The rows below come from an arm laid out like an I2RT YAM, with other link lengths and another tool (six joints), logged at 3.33 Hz.
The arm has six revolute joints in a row. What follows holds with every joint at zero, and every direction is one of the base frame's. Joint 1 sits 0.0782 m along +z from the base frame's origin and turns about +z. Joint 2 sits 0.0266 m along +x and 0.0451 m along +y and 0.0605 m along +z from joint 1 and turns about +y. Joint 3 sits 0.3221 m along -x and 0.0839 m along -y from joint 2 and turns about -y. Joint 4 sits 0.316 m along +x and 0.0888 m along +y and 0.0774 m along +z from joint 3 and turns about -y. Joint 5 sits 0.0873 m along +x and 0.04 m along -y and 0.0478 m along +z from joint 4 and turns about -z. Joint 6 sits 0.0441 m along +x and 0.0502 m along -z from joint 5 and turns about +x. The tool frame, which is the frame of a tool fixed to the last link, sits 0.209 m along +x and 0.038 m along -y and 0.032 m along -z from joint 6; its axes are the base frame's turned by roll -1.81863, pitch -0.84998 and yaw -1.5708 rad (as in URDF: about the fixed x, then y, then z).
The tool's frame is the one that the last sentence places.
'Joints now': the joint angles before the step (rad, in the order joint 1, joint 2, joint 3, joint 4, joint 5, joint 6). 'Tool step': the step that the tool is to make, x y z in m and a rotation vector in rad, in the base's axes. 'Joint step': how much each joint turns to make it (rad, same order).
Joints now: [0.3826 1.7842 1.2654 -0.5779 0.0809 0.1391]
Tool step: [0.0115 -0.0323 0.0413 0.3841 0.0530 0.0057]
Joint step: [-0.2887 -0.0575 0.0409 -0.0706 -0.4785 -0.0756]
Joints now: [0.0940 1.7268 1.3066 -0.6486 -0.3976 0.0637]
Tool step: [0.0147 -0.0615 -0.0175 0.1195 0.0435 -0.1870]
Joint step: [-0.1667 0.0395 -0.0259 0.0592 -0.0954 0.0834]
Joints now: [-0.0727 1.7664 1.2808 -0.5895 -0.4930 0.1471]
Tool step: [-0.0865 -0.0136 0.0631 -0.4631 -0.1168 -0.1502]
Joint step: [0.3038 -0.3856 -0.2086 -0.0693 0.6395 0.1341]
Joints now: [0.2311 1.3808 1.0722 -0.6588 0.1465 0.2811]
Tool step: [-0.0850 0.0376 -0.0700 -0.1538 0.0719 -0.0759]
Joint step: [0.3053 0.0013 -0.1961 -0.0133 0.2859 0.2897]
